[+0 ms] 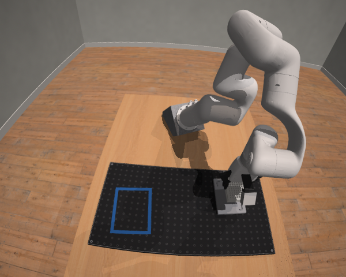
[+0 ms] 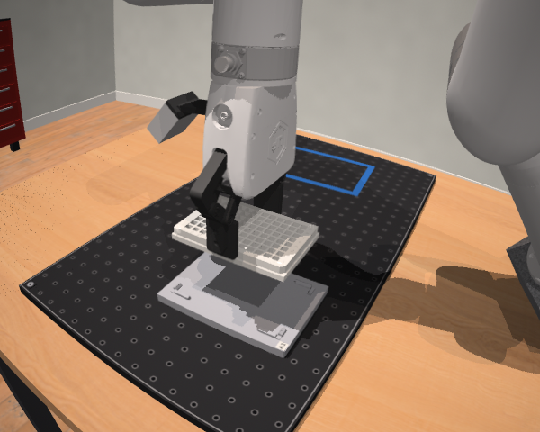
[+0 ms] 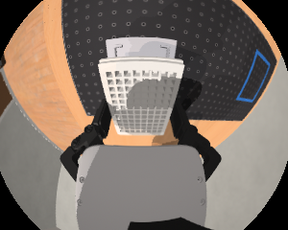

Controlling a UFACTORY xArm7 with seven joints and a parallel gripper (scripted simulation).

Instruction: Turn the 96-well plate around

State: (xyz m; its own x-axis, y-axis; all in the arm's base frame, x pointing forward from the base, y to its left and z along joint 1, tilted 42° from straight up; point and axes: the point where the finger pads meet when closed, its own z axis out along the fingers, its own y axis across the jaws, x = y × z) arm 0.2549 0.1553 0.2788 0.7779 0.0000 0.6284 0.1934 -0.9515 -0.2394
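Right now the grey plate nest N1 is 100 mm below my hand. From my hand the other things lie so: white 96-well plate 10 mm below; then A1 label 90 mm behind, 30 mm to the left, 90 mm below.
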